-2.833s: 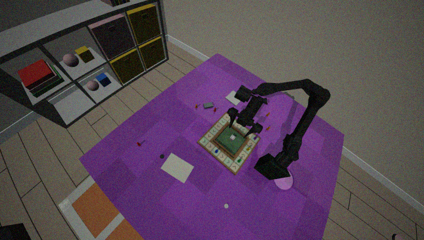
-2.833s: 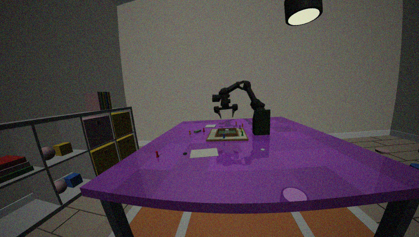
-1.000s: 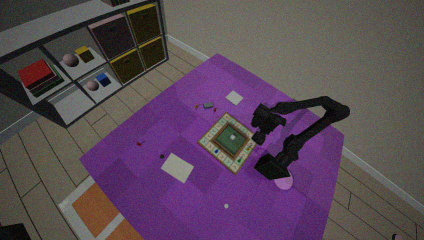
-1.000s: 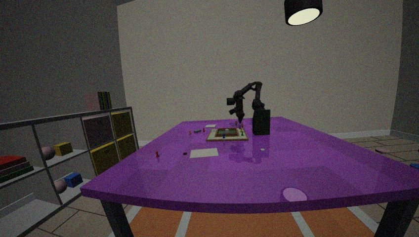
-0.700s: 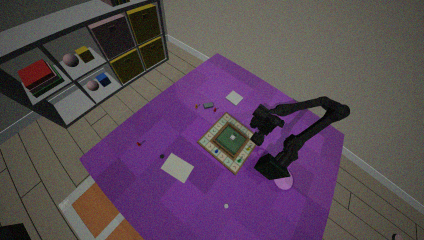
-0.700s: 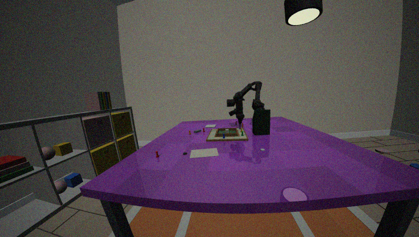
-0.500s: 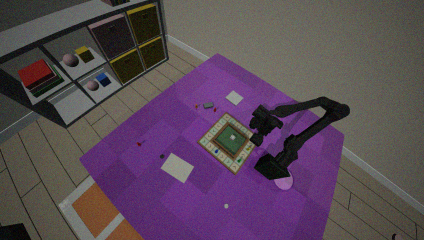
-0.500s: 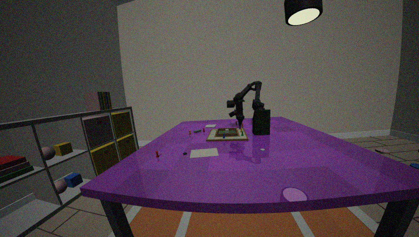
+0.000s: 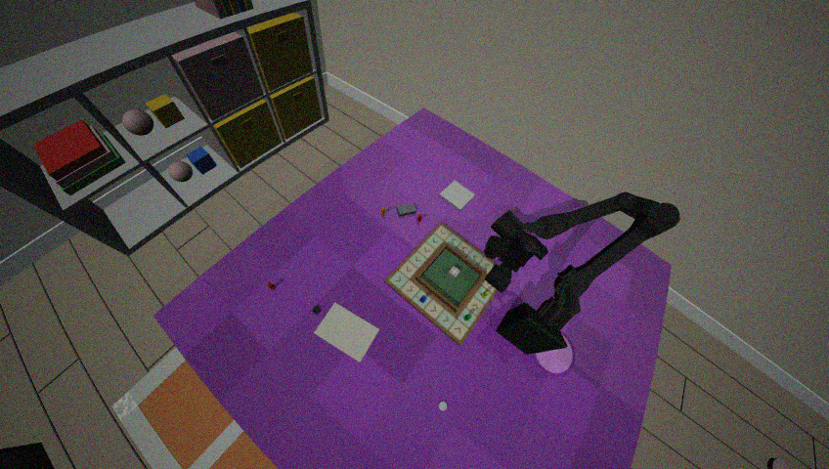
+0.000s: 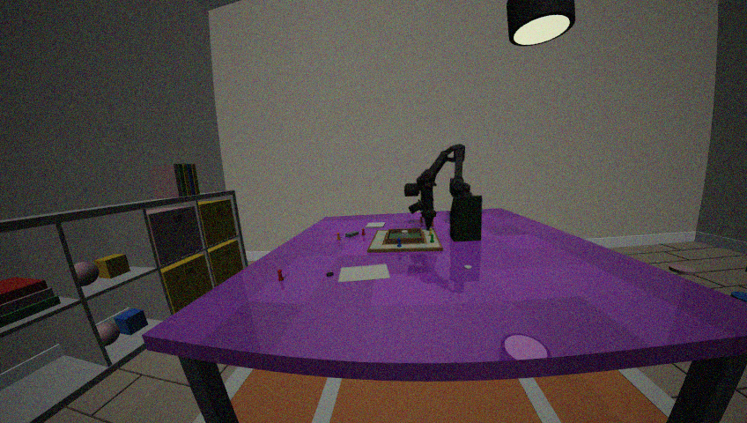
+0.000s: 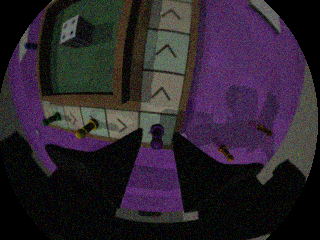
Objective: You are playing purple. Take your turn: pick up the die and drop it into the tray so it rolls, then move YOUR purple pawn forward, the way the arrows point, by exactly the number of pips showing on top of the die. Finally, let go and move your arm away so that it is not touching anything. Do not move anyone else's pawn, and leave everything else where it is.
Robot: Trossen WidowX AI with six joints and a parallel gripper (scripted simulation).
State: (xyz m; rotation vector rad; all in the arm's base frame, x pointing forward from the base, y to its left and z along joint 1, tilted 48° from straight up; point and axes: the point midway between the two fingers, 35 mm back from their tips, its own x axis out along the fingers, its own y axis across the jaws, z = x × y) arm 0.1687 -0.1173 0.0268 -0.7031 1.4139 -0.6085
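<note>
The yellow pawn is 90 mm to the left of my gripper tip, 10 mm behind it and 10 mm above it. Also, from my gripper tip: white die (110 mm to the left, 110 mm ahead); purple pawn (10 mm above); green tray (120 mm to the left, 110 mm ahead, 20 mm below).
</note>
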